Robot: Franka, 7 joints.
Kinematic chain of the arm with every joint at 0, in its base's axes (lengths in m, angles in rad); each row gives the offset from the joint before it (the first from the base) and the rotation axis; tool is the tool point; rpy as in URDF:
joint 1: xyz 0 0 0.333 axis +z
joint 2: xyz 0 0 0 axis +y
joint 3: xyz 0 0 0.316 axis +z
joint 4: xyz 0.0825 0 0 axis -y
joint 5: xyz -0.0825 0 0.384 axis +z
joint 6: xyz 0 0 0 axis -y
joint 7: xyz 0.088 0 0 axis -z
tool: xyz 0 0 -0.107 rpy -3.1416 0 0
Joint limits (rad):
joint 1: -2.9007..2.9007
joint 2: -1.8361..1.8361
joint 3: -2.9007..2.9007
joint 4: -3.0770..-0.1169
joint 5: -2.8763..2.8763
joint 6: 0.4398..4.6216
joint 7: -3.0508..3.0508
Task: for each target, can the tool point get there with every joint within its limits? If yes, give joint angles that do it. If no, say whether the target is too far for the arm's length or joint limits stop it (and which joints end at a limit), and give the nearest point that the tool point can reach.
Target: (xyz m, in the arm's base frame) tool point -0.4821 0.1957 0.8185
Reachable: yes | joints -2.4637 0.1756 -1.0552 -1.0622 -0.7128 1.3351 -2.1452
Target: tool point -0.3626 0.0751 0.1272
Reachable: yes | joints 0.7544 -0.6142 2.4048 -2.3985 -0.3423 1.8090 -0.8973
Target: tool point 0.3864 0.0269 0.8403
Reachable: yes | joints 0.8152 -0.4872 -0.6929 -1.8979 2.1032 1.2779 0.8417
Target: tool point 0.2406 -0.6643 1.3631
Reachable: no: too far | nearest point 0.1652 -0.4562 1.0405 | short by 0.391 m
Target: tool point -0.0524 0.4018 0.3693
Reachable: yes | joints -0.1845 1.2686 1.7428 -2.6372 0.2853 2.3265 2.1117
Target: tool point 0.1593 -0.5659 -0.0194
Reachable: yes | joints -1.3558 1.5305 -0.2703 -0.9481 1.3361 0.7740 -1.0849
